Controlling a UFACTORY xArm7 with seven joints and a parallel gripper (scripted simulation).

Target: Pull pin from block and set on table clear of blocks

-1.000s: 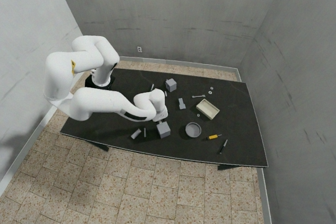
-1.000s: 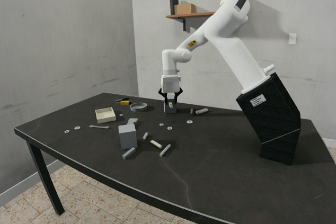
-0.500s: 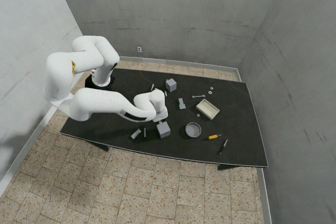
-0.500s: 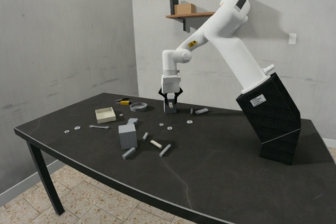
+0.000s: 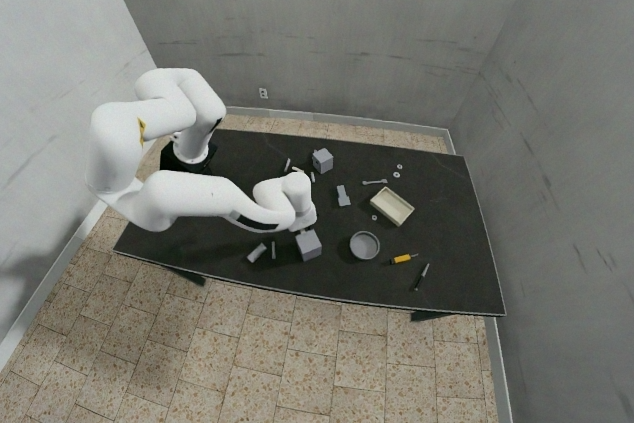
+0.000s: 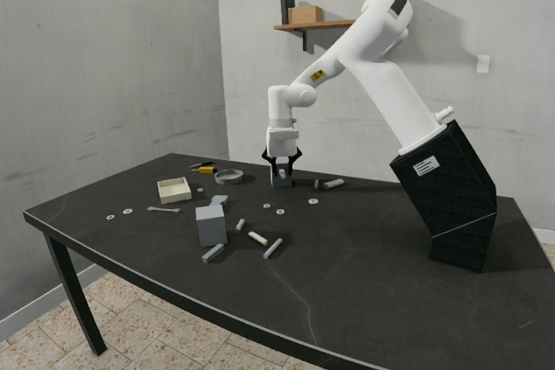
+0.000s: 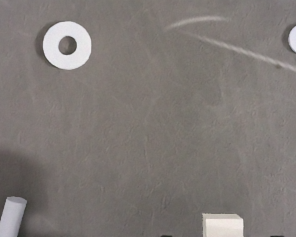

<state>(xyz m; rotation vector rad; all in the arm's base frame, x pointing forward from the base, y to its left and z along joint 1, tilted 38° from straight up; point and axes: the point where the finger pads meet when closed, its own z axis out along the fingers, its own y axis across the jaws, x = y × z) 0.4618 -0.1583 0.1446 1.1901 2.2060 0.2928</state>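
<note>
Now: the short cream pin 20 mm below my hand, 10 mm to the right of it and 10 mm ahead of it. Also, from my hand: round grey dish (240 mm ahead, 70 mm below, 20 mm to the right); then short grey cylinder (160 mm behind, 100 mm to the right, 70 mm below); then cream tray (360 mm ahead, 170 mm to the left, 70 mm below).
</note>
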